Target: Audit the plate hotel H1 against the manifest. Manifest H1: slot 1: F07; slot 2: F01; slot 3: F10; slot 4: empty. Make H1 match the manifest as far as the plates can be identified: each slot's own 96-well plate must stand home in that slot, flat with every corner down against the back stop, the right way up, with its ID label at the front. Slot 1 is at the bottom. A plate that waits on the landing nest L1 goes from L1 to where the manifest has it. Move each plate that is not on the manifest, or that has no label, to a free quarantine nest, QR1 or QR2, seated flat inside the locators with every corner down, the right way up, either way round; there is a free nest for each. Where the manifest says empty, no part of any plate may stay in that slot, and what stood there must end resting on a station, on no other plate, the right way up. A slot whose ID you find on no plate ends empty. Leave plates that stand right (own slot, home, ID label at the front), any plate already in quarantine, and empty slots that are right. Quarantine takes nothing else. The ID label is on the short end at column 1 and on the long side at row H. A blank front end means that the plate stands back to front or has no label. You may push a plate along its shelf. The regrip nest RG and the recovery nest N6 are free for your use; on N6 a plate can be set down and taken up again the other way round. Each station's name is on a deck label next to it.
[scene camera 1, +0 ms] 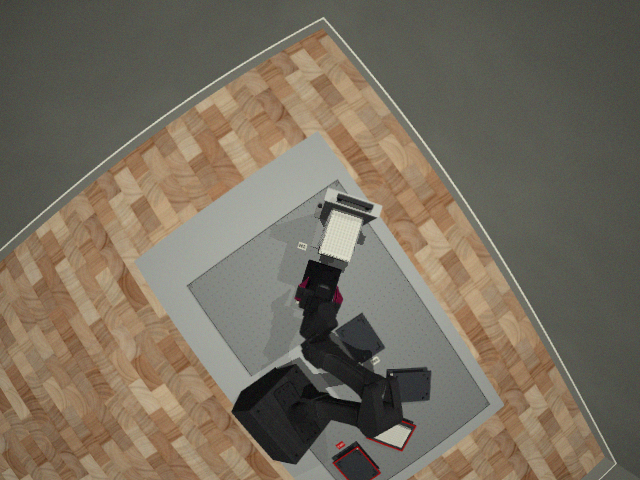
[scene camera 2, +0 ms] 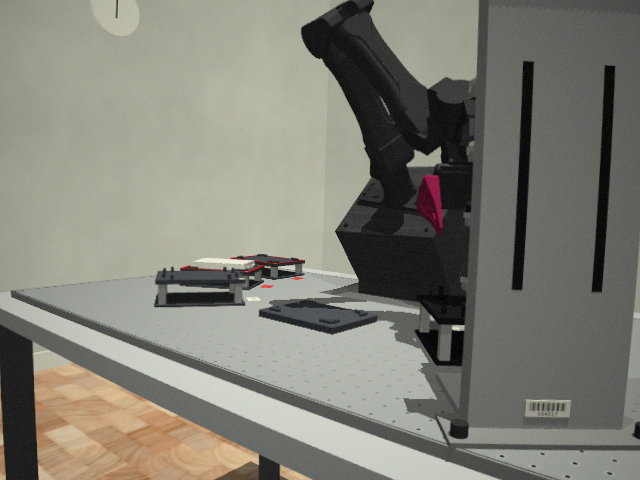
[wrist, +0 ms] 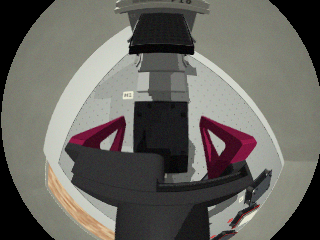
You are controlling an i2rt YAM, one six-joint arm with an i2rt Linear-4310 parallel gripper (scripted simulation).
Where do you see a dark 96-well plate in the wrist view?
At 153,33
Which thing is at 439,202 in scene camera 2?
My gripper.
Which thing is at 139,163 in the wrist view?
My gripper.
